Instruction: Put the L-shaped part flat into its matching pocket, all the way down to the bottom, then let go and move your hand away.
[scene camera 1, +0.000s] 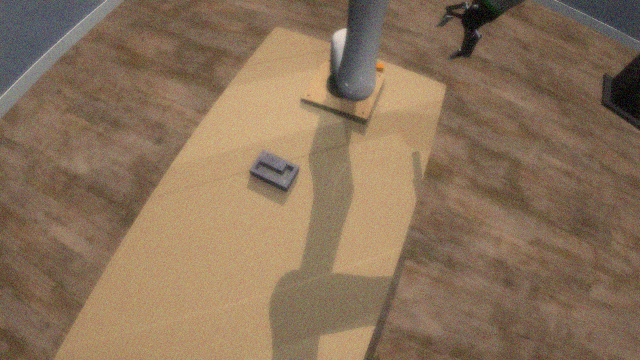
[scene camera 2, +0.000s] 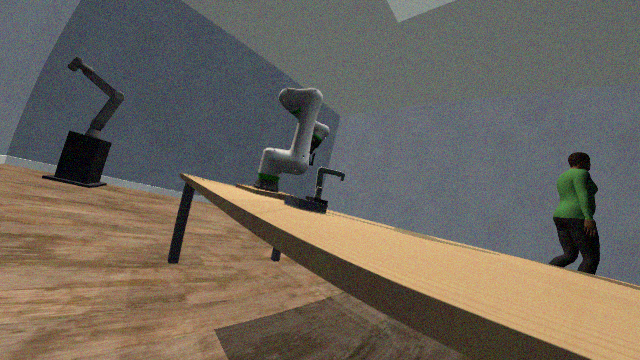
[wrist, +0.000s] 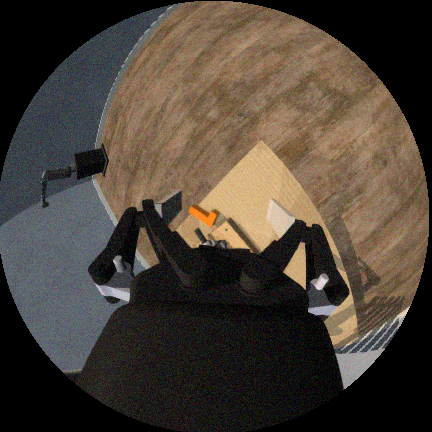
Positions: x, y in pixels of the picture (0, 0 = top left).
Scene:
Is the gripper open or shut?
Open.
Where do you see a grey block with L-shaped pocket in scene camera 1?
280, 173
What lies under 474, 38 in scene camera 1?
The gripper.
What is the gripper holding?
Nothing.

